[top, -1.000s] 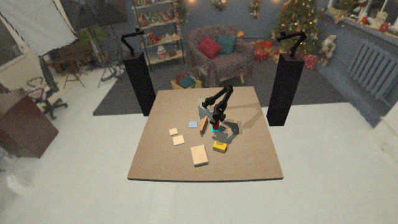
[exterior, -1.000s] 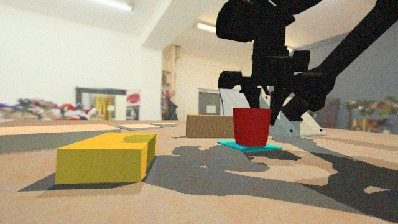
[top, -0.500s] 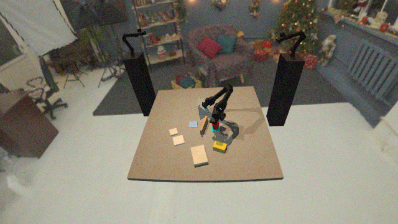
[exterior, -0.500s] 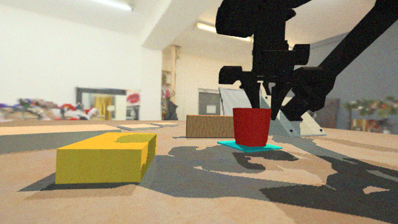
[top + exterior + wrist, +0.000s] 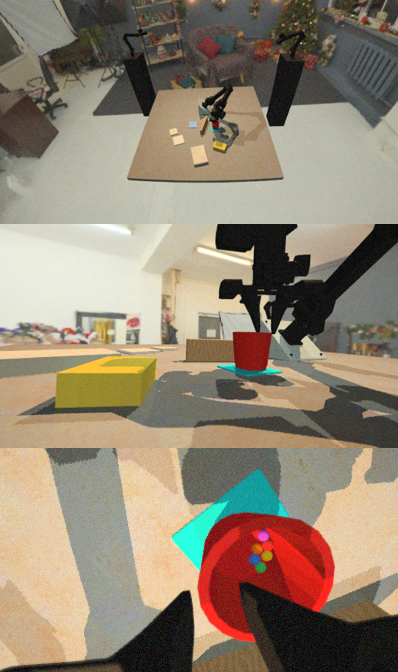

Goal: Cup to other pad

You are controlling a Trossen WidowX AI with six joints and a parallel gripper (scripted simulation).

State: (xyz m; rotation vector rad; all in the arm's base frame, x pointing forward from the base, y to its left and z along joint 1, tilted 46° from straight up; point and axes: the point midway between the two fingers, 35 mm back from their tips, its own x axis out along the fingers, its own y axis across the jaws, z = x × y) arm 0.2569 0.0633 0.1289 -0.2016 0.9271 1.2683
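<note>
Now: gripper tip 3 cm short of the red cup, 3 cm above it and 1 cm to the left of it. Round my gripper tip: tan wooden block (13 cm to the right, 5 cm below); pale blue pad (25 cm to the right, 8 cm below, 3 cm behind); cyan pad (8 cm below, 3 cm ahead, 1 cm to the right).
</note>
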